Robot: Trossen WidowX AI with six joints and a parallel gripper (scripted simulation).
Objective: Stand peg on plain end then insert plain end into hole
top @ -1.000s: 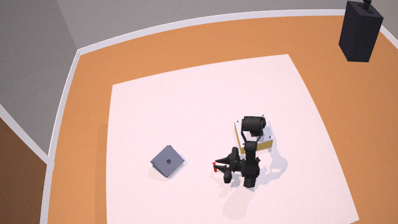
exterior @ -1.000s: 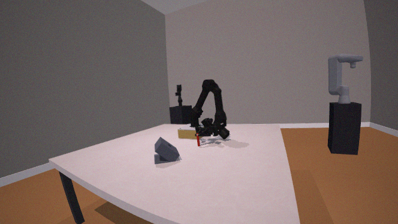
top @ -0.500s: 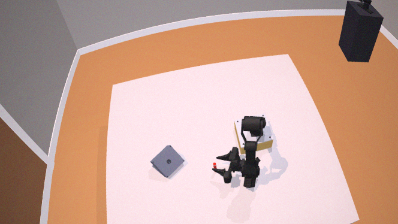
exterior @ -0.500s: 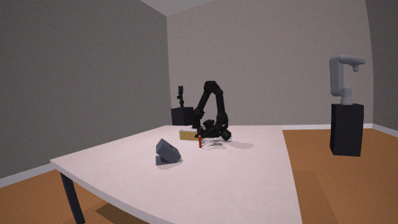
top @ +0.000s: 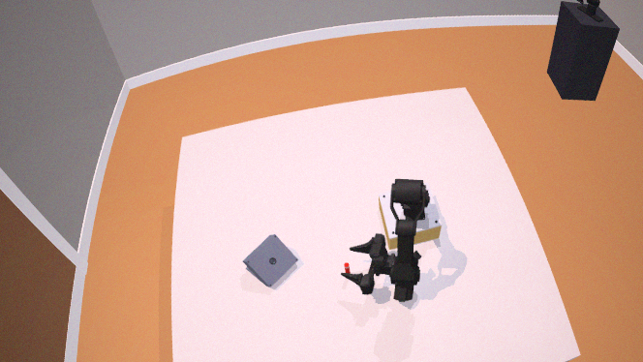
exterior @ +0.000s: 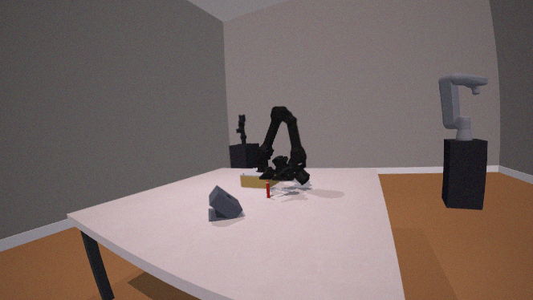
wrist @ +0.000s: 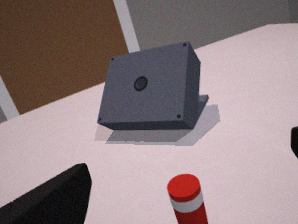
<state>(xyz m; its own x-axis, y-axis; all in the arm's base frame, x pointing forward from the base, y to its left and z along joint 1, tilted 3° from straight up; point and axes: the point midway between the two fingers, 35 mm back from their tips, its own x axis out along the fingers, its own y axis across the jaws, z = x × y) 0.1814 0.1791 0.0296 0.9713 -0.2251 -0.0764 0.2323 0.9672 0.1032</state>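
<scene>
Now: gripper tip 10 mm to the right of the red peg and 30 mm above it. Also, from my gripper tip: grey sloped panel: 240 mm ahead, 30 mm to the right, 40 mm below.
</scene>
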